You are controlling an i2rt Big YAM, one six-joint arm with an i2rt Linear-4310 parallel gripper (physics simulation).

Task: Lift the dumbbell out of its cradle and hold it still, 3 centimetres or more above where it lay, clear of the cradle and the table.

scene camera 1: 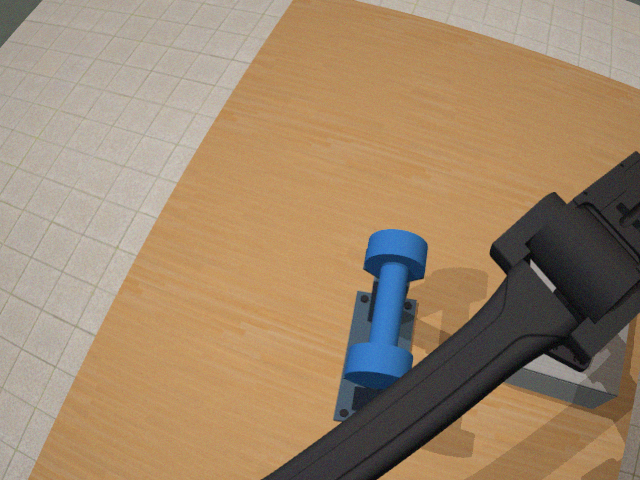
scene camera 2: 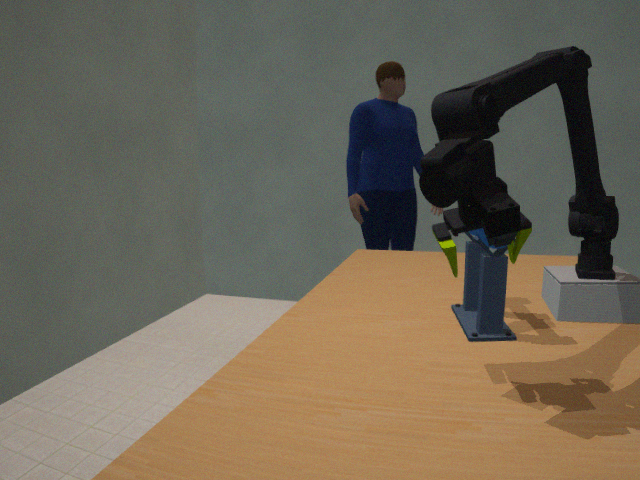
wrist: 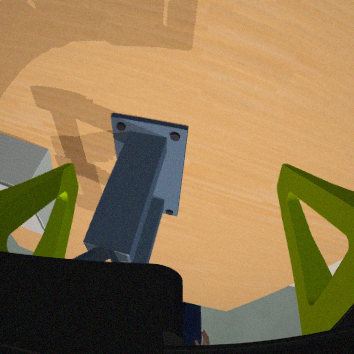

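Observation:
The blue dumbbell lies across the two upright posts of the grey-blue cradle. In scene camera 2 the gripper's body hides most of it; it does not show in the wrist view. My gripper is open, with nothing held between its green fingers. In scene camera 2 one finger stands left of the cradle's top and the other right of it, with the tips a little below the dumbbell's visible part. In the wrist view the cradle lies between the fingers, nearer the left one. The fingers do not show in scene camera 1.
The arm passes over the near end of the cradle in scene camera 1. The arm's grey base block stands on the wooden table, right of the cradle. A person in blue stands beyond the table.

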